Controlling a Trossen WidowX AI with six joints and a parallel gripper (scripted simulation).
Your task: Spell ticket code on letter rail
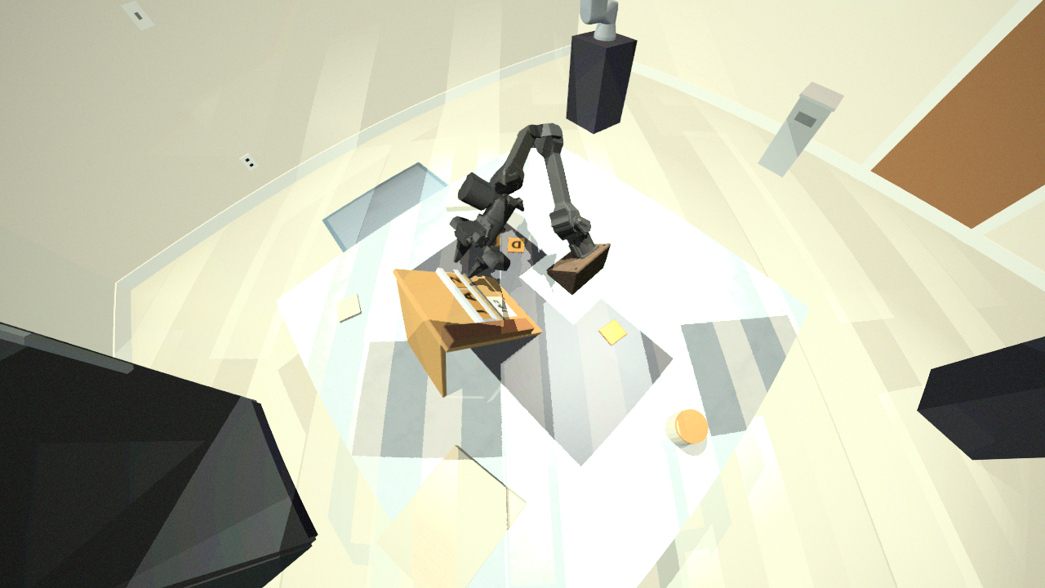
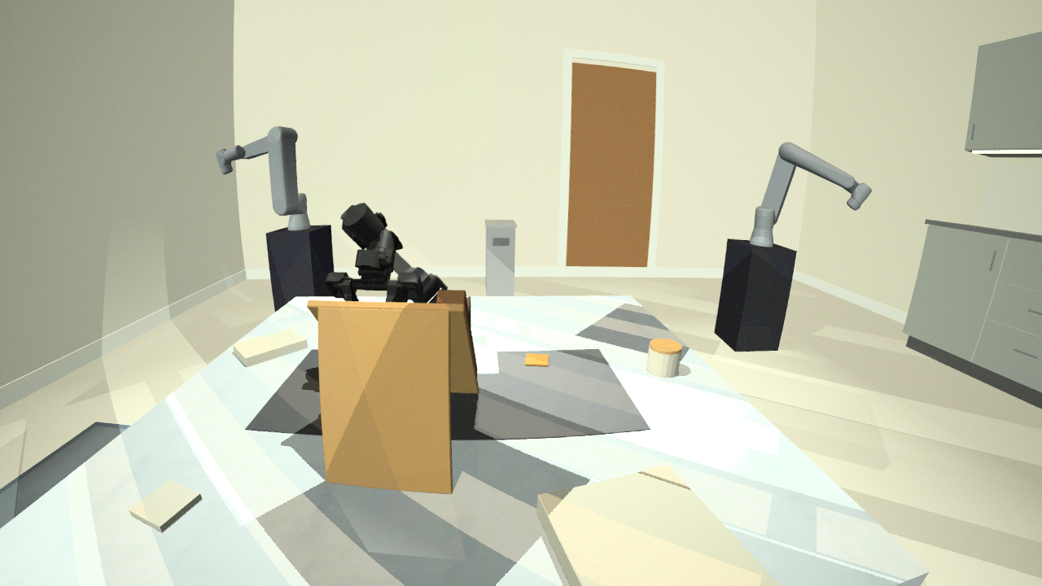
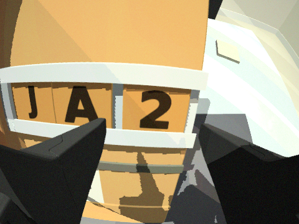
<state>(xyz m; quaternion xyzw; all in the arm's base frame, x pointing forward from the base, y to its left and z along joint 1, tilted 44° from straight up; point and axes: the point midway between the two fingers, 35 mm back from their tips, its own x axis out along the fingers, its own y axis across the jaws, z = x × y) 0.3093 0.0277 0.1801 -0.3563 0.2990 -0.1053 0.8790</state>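
Now: the white ticket 11 cm below my gripper tip, 9 cm to the left of it and 4 cm behind it. From my gripper tip the other things lie so: grey mat 18 cm below, 14 cm behind, 12 cm to the left; then pale pad 33 cm ahead, 24 cm to the right, 18 cm below; then round tan-lidded canister 63 cm to the left, 21 cm behind, 15 cm below.
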